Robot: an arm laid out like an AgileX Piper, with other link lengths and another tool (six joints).
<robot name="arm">
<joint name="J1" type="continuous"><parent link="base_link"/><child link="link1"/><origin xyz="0 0 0.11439" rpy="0 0 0"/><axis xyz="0 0 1"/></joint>
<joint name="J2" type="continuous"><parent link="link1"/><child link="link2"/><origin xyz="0 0 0" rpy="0 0 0"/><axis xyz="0 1 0"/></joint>
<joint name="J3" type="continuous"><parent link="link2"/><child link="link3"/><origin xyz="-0.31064 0 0.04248" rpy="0 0 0"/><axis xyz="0 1 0"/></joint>
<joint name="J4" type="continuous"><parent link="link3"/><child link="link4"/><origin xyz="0.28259 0 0.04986" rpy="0 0 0"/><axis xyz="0.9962 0 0.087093"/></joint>
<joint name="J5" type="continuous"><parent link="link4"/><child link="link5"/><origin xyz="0 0 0" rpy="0 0 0"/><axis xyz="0 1 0"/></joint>
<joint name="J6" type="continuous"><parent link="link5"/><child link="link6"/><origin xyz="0.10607 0 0.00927" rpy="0 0 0"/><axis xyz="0.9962 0 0.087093"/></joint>
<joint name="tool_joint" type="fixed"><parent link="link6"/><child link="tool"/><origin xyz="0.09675 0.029 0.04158" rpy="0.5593 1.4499 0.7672"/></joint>
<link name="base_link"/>
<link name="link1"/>
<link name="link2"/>
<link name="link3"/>
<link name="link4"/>
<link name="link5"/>
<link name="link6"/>
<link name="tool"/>
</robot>
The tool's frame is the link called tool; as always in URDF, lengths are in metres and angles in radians. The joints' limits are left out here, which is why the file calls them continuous.
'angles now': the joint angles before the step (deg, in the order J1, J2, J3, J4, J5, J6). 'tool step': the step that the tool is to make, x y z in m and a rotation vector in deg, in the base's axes. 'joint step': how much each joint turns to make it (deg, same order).
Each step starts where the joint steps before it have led.
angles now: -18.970 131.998 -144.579 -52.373 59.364 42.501
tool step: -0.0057 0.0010 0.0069 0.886 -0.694 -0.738
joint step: 0.038 -0.521 -0.778 0.810 1.416 -0.086
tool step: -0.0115 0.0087 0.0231 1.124 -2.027 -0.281
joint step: 0.457 -2.175 -0.817 1.509 1.904 -0.335
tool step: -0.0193 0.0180 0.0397 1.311 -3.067 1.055
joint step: 0.769 -4.309 -0.411 2.735 1.942 -1.381
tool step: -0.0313 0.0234 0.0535 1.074 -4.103 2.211
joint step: 0.635 -6.192 -0.131 3.703 1.734 -2.330
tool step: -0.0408 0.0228 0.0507 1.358 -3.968 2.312
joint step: 0.192 -6.562 -0.209 4.239 2.356 -2.622
